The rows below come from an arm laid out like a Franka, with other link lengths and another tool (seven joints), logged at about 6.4 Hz.
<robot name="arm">
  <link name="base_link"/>
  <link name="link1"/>
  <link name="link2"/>
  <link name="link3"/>
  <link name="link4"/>
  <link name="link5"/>
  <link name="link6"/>
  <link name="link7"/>
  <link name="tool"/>
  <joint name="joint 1" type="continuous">
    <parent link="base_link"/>
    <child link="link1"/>
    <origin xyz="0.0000 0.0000 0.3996" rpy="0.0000 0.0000 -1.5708"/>
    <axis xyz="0 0 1"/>
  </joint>
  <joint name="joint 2" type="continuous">
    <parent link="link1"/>
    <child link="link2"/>
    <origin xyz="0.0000 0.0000 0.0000" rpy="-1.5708 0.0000 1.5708"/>
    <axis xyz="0 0 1"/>
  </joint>
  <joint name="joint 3" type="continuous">
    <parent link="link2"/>
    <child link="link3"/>
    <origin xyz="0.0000 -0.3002 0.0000" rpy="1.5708 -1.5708 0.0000"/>
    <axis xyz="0 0 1"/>
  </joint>
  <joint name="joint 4" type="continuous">
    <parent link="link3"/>
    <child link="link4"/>
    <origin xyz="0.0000 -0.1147 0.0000" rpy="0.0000 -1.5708 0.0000"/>
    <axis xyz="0 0 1"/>
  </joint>
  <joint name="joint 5" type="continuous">
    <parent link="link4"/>
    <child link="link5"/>
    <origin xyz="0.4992 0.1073 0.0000" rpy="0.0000 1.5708 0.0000"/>
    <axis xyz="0 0 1"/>
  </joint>
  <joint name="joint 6" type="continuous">
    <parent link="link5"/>
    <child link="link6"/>
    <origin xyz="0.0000 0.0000 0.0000" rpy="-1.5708 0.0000 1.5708"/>
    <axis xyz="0 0 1"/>
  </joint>
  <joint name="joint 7" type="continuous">
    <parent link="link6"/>
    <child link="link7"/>
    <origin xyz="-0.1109 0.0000 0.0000" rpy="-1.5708 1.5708 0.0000"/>
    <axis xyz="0 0 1"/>
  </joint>
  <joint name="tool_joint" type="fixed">
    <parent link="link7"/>
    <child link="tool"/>
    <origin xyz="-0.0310 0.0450 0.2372" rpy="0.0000 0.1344 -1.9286"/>
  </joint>
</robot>
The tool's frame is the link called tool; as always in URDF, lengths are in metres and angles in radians. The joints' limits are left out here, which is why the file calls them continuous.
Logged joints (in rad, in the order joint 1, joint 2, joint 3, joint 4, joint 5, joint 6, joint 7), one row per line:
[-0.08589 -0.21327 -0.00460 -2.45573 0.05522 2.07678 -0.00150]
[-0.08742 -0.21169 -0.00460 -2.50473 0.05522 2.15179 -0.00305]
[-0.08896 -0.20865 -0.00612 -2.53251 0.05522 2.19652 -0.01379]
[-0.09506 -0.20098 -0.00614 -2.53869 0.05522 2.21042 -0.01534]
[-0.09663 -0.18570 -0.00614 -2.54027 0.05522 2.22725 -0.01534]
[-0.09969 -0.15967 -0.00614 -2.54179 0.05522 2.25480 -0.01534]
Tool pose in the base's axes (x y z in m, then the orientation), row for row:
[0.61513 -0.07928 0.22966 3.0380 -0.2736 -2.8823]
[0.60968 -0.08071 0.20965 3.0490 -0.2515 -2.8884]
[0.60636 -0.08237 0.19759 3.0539 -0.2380 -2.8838]
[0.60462 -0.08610 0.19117 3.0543 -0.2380 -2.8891]
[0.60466 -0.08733 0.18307 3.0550 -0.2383 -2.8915]
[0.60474 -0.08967 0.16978 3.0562 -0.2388 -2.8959]
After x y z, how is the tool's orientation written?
As angles about the fixed x, y, z axes (roll, pitch, yaw), in radians.
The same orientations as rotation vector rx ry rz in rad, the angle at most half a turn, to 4 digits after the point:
[0.3490 -2.8343 -0.0960]
[0.3468 -2.8584 -0.0864]
[0.3569 -2.8713 -0.0814]
[0.3493 -2.8724 -0.0818]
[0.3460 -2.8727 -0.0812]
[0.3398 -2.8732 -0.0801]

